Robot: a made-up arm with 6 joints.
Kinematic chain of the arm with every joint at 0, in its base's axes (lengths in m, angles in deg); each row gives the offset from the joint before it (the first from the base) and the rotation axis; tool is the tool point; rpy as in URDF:
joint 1: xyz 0 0 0.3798 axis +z
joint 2: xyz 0 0 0 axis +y
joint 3: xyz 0.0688 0 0.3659 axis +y
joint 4: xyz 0.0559 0 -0.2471 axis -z
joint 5: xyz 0 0 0 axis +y
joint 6: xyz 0.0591 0 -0.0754 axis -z
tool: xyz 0 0 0 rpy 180 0 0
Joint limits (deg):
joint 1: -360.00..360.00
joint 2: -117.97..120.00
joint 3: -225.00..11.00
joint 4: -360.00..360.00
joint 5: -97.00..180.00
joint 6: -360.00..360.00
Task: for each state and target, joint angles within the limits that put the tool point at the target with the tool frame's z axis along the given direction. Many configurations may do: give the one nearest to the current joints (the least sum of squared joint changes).
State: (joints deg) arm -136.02 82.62 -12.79 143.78 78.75 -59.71
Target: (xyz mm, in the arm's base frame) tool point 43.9 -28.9 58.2 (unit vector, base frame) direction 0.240 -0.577 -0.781
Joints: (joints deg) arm -108.72 119.88 -17.16 147.94 129.04 -59.71
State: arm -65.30 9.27 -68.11 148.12 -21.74 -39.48
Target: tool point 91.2 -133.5 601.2 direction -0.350 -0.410 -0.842
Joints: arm -35.13 -14.07 -39.84 142.91 -62.91 -39.48
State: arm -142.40 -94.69 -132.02 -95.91 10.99 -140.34
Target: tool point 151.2 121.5 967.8 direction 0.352 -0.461 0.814
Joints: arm -113.88 -46.21 -112.58 -86.14 -30.66 -140.34
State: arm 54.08 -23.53 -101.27 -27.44 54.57 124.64
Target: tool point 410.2 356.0 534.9 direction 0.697 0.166 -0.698
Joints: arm 38.40 26.81 -81.05 -58.32 20.84 124.64
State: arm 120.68 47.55 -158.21 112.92 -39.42 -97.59
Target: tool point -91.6 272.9 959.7 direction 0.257 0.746 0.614
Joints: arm 127.61 17.27 -165.36 93.82 -41.33 -97.59
